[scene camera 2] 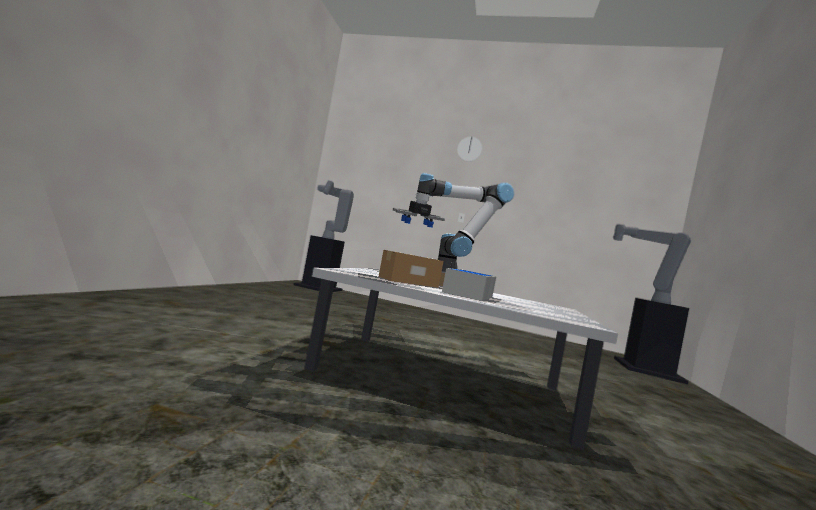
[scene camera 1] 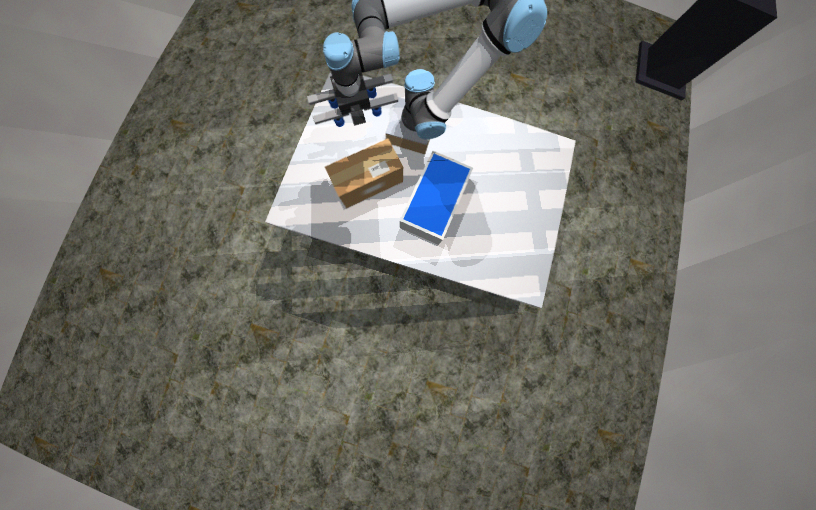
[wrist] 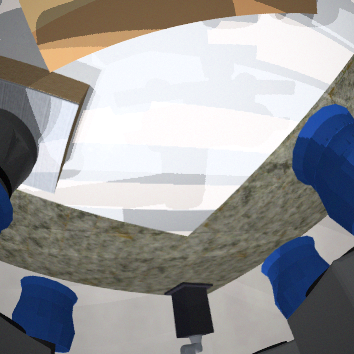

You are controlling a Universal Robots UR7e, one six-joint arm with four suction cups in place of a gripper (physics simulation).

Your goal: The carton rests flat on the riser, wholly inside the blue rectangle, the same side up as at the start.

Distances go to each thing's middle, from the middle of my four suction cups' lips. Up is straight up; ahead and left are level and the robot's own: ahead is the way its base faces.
Right now the brown carton [scene camera 1: 359, 176] is 12 cm ahead of my suction cup, 5 cm to the left of it and 27 cm below it. Also, from my suction cup: grey riser [scene camera 2: 463, 283] (13 cm ahead, 38 cm to the left, 29 cm below).
